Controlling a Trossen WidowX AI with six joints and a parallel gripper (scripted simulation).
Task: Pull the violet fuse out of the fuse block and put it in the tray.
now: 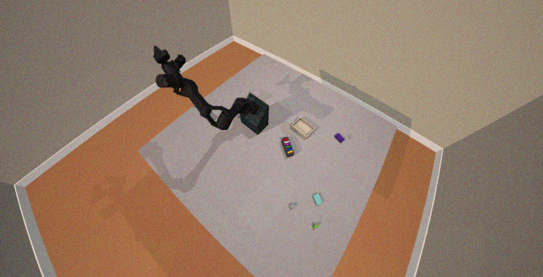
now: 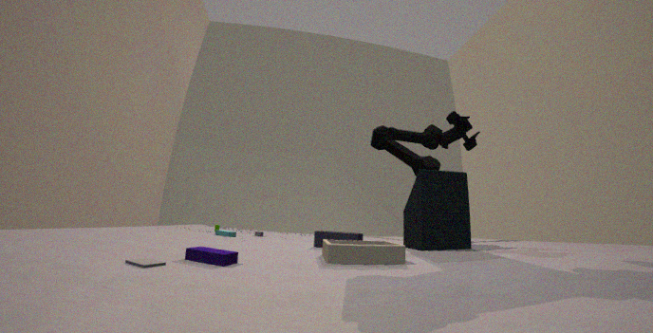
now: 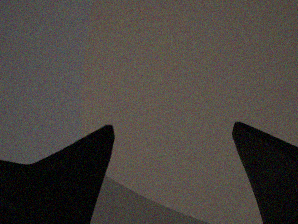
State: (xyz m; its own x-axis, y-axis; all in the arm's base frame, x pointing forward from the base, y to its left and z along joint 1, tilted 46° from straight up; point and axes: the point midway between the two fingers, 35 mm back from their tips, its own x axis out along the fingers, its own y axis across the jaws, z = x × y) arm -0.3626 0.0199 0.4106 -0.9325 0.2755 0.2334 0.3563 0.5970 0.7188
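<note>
Right now my gripper tip is 640 mm short of the violet fuse, 490 mm above it and 310 mm to the right of it. From my gripper tip the other things lie so: tray 620 mm ahead, 510 mm below, 490 mm to the left; then violet box 840 mm ahead, 610 mm to the left, 510 mm below; then teal block 980 mm ahead, 510 mm below, 200 mm to the left.
</note>
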